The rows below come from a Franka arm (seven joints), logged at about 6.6 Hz.
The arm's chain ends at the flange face. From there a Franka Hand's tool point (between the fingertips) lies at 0.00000 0.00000 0.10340 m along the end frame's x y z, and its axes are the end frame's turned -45 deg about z.
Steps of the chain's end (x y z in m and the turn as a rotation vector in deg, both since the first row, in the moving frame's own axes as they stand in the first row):
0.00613, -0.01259, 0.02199, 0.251, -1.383, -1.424
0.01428, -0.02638, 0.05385, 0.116, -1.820, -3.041
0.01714, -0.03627, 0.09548, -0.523, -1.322, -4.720
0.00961, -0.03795, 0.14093, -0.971, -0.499, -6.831
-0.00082, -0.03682, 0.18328, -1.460, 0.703, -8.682
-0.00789, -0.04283, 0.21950, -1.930, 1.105, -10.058
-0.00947, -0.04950, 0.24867, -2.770, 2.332, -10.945
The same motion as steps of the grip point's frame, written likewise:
0.01177, -0.00663, 0.02196, 1.155, -0.800, -1.424
0.02651, -0.01097, 0.05380, 1.369, -1.205, -3.041
0.03537, -0.01445, 0.09545, 0.565, -1.305, -4.720
0.03179, -0.01933, 0.14091, -0.334, -1.039, -6.831
0.02470, -0.02379, 0.18324, -1.529, -0.535, -8.682
0.02400, -0.03192, 0.21942, -2.146, -0.583, -10.058
0.02837, -0.03518, 0.24846, -3.608, -0.310, -10.945

